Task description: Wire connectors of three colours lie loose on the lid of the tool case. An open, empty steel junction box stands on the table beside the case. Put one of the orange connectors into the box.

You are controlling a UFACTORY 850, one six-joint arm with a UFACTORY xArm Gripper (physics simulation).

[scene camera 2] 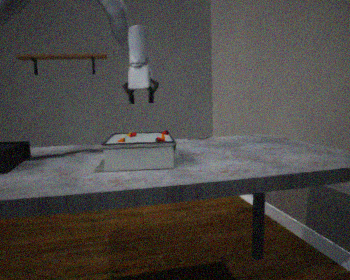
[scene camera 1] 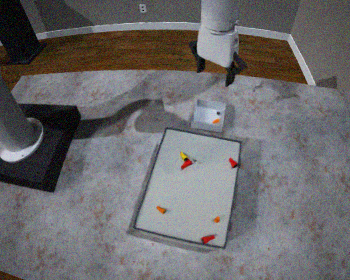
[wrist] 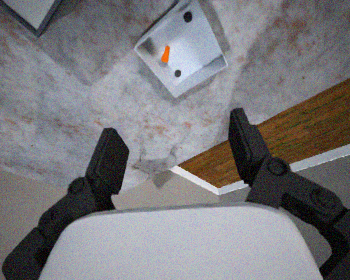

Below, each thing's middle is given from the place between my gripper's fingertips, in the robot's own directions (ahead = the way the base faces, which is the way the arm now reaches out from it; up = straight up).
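Labels:
The steel junction box (scene camera 1: 205, 112) is 180 mm below my hand and 10 mm to the left of it. Going by their middles, it is the box that is nearest to my hand among the things named here. As for the tool case (scene camera 1: 193, 197), I see it 260 mm to the right of my hand, 160 mm below it and 10 mm behind it.

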